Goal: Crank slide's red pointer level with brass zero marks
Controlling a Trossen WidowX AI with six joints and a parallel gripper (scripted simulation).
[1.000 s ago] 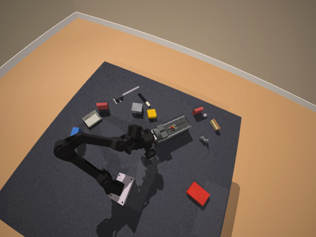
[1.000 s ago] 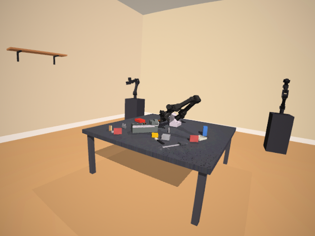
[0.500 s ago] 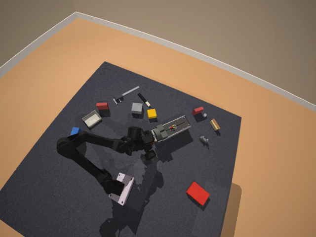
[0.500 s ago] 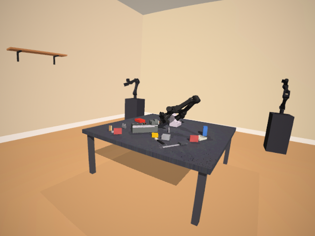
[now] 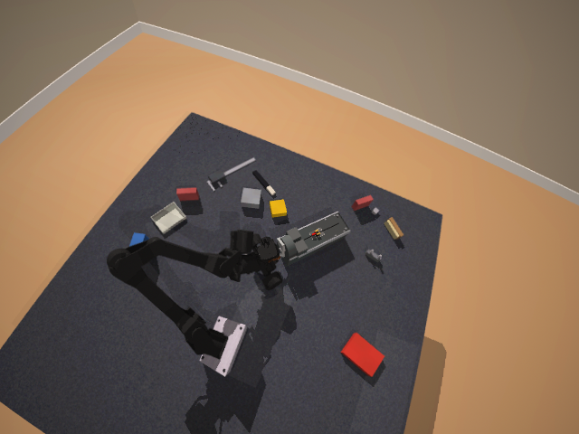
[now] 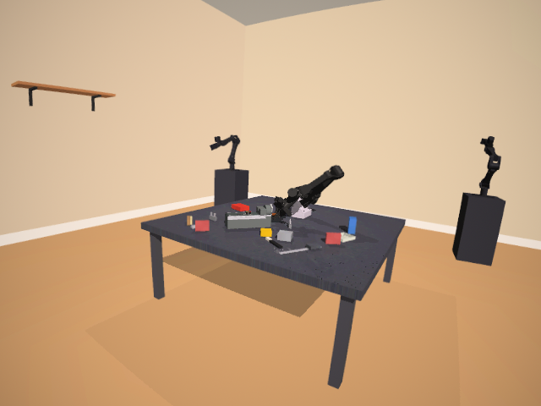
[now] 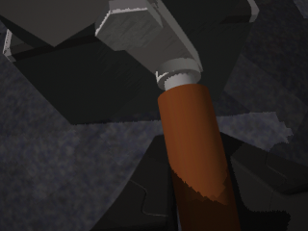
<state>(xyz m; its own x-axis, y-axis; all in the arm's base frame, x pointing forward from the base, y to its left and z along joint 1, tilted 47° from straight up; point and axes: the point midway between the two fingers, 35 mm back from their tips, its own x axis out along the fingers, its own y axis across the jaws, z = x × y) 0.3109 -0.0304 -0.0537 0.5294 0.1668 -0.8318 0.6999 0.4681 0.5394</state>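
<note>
Now: the red pointer 12 cm ahead of my gripper tip, 10 cm to the right of it and 4 cm above it. From my gripper tip the other things lie so: grey block 21 cm ahead, 18 cm to the left, 2 cm below; yellow block 21 cm ahead, 6 cm to the left, 2 cm below; brown crank handle 3 cm above, 1 cm to the left, 1 cm behind.
</note>
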